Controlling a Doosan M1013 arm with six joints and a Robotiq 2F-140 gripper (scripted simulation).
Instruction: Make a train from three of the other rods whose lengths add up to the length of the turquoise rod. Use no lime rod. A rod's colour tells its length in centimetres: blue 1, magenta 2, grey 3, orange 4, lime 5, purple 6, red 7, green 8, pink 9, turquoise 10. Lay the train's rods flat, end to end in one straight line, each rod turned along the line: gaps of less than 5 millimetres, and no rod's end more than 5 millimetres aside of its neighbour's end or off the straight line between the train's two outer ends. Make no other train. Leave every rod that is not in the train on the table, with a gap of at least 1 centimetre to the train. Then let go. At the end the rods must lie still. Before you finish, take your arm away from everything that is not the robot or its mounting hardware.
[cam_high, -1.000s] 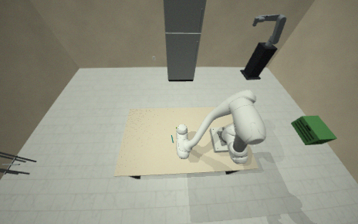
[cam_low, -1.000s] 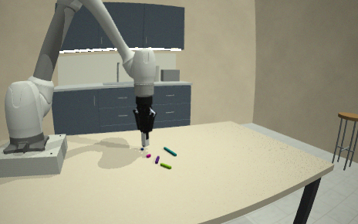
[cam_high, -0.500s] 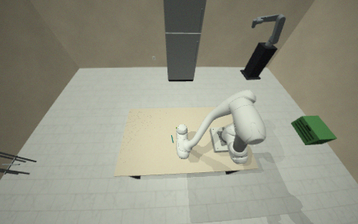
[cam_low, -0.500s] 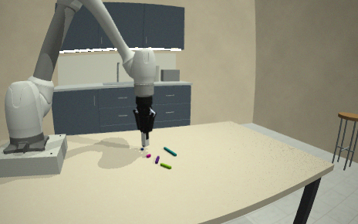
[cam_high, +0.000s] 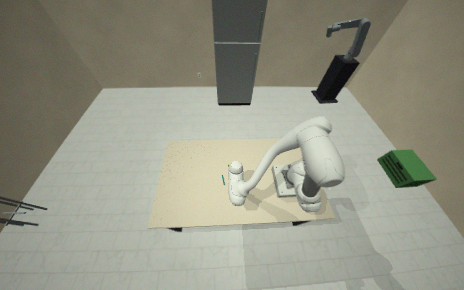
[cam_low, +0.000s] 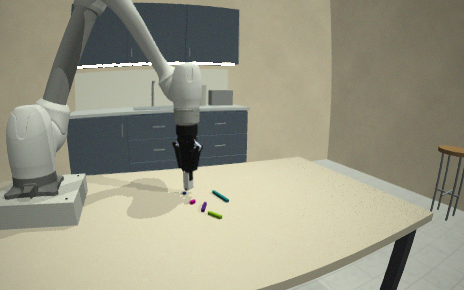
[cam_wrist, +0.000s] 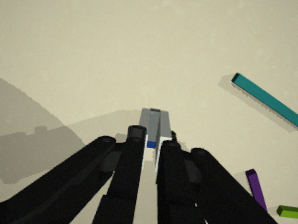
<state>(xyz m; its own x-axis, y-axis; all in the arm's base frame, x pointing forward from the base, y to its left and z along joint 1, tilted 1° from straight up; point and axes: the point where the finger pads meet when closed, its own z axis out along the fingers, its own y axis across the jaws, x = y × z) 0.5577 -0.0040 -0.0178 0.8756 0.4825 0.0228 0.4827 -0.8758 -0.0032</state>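
The grey rod lies 30 mm below my hand. From my hand the other things lie so: turquoise rod 90 mm ahead, 90 mm to the right, 40 mm below; then small blue rod 20 mm behind, 10 mm to the right, 40 mm below; then magenta rod 20 mm behind, 100 mm to the right, 40 mm below.
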